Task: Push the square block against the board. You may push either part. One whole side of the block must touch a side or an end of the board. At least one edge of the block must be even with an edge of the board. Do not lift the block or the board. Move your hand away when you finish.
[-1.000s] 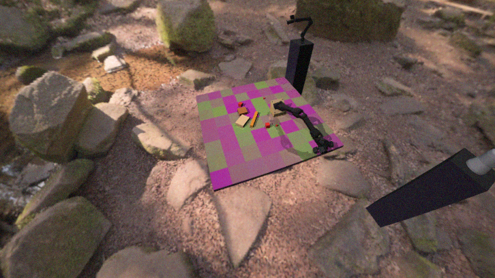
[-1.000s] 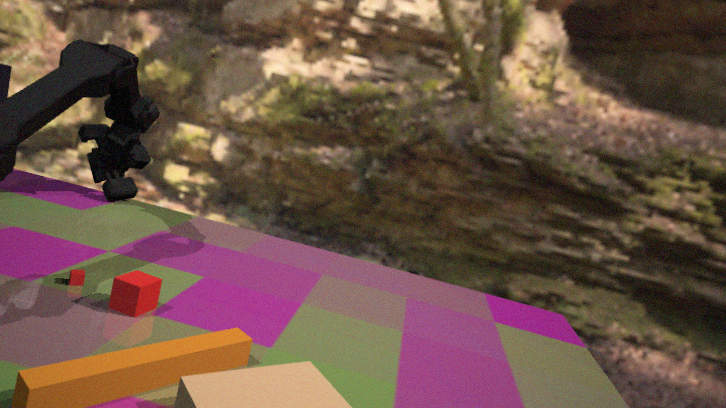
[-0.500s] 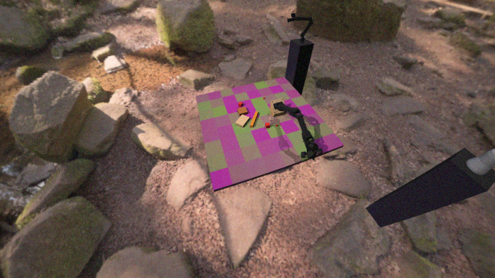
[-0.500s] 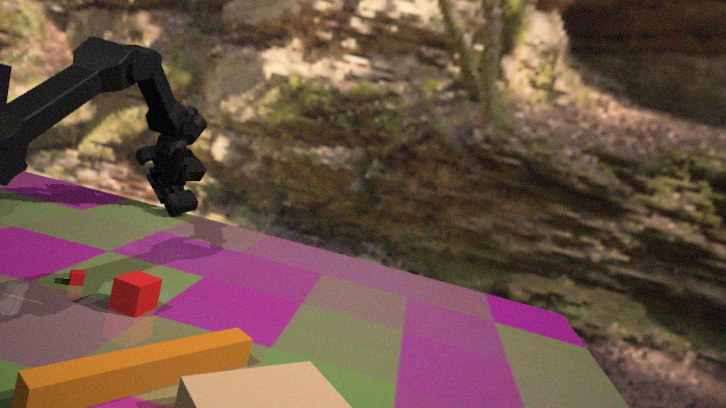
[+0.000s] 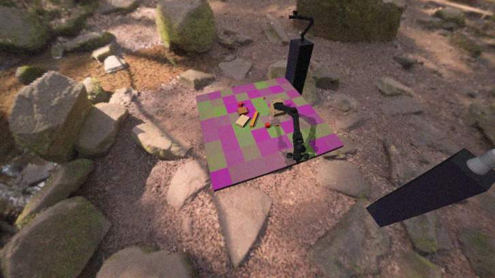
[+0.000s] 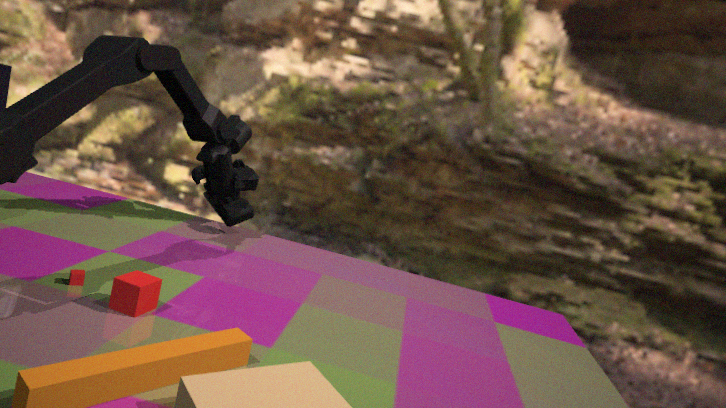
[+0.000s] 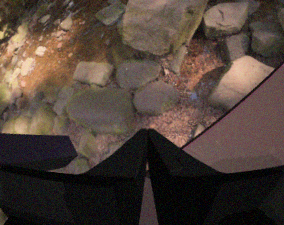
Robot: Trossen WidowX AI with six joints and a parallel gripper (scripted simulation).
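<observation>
My gripper tip is now 27 cm short of the tan rectangular block, 67 cm to the left of it and 1 cm below it. Round my gripper tip: square block 22 cm ahead, 82 cm to the right, 1 cm above; orange board 15 cm ahead, 65 cm to the right, 1 cm above.
</observation>
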